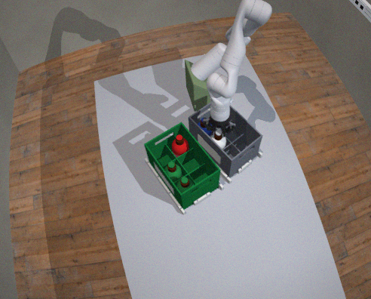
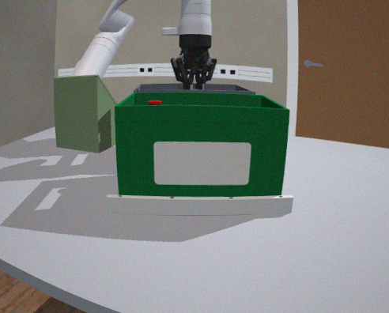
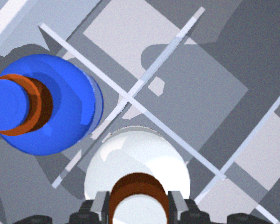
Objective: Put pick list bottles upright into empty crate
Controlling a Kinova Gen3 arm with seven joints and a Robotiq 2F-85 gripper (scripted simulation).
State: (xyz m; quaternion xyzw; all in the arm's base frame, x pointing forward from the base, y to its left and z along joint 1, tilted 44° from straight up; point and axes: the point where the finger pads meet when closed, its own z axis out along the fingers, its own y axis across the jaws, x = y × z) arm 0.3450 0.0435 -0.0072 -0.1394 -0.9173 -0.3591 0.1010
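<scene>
Right now the white-label bottle is 7 cm below my hand. Round my hand: grey crate (8 cm below, 4 cm to the left, 2 cm behind); blue-label bottle (8 cm below, 8 cm behind, 5 cm to the right); red-label bottle (16 cm to the right, 8 cm below, 1 cm behind).
</scene>
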